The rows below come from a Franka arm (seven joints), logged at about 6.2 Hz.
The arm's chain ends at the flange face. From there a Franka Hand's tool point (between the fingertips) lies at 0.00 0.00 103.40 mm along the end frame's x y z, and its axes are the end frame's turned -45 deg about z.
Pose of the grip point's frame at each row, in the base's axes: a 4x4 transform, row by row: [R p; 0 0 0 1], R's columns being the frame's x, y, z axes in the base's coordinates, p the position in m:
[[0.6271 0.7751 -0.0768 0.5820], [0.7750 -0.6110 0.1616 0.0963], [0.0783 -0.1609 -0.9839 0.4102], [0 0 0 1]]
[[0.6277 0.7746 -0.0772 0.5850], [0.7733 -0.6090 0.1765 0.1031], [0.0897 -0.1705 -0.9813 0.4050], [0 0 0 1]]
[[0.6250 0.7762 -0.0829 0.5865], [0.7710 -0.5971 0.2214 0.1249], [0.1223 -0.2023 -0.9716 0.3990], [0 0 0 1]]
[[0.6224 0.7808 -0.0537 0.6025], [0.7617 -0.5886 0.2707 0.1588], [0.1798 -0.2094 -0.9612 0.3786], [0 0 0 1]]
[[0.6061 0.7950 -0.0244 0.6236], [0.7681 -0.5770 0.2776 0.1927], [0.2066 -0.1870 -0.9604 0.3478], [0 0 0 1]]
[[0.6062 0.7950 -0.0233 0.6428], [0.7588 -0.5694 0.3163 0.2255], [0.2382 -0.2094 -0.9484 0.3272], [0 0 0 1]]
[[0.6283 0.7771 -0.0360 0.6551], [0.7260 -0.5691 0.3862 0.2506], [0.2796 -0.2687 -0.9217 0.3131], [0 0 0 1]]
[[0.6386 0.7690 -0.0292 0.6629], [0.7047 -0.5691 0.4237 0.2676], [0.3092 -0.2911 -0.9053 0.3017], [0 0 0 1]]
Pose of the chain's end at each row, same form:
[[0.9915 0.1047 -0.0768 0.5899], [0.1160 -0.9800 0.1616 0.0796], [-0.0584 -0.1691 -0.9839 0.5119], [0 0 0 1]]
[[0.9916 0.1039 -0.0772 0.5930], [0.1162 -0.9774 0.1765 0.0848], [-0.0571 -0.1840 -0.9813 0.5065], [0 0 0 1]]
[[0.9908 0.1069 -0.0829 0.5951], [0.1230 -0.9674 0.2214 0.1020], [-0.0566 -0.2295 -0.9716 0.4995], [0 0 0 1]]
[[0.9922 0.1120 -0.0537 0.6081], [0.1224 -0.9548 0.2707 0.1308], [-0.0209 -0.2752 -0.9612 0.4780], [0 0 0 1]]
[[0.9907 0.1336 -0.0244 0.6261], [0.1351 -0.9511 0.2776 0.1640], [0.0139 -0.2783 -0.9604 0.4471], [0 0 0 1]]
[[0.9908 0.1335 -0.0233 0.6452], [0.1339 -0.9392 0.3163 0.1928], [0.0204 -0.3165 -0.9484 0.4253], [0 0 0 1]]
[[0.9938 0.1052 -0.0360 0.6588], [0.1109 -0.9158 0.3862 0.2107], [0.0077 -0.3877 -0.9217 0.4084], [0 0 0 1]]
[[0.9953 0.0922 -0.0292 0.6659], [0.0959 -0.9007 0.4237 0.2238], [0.0128 -0.4245 -0.9053 0.3953], [0 0 0 1]]

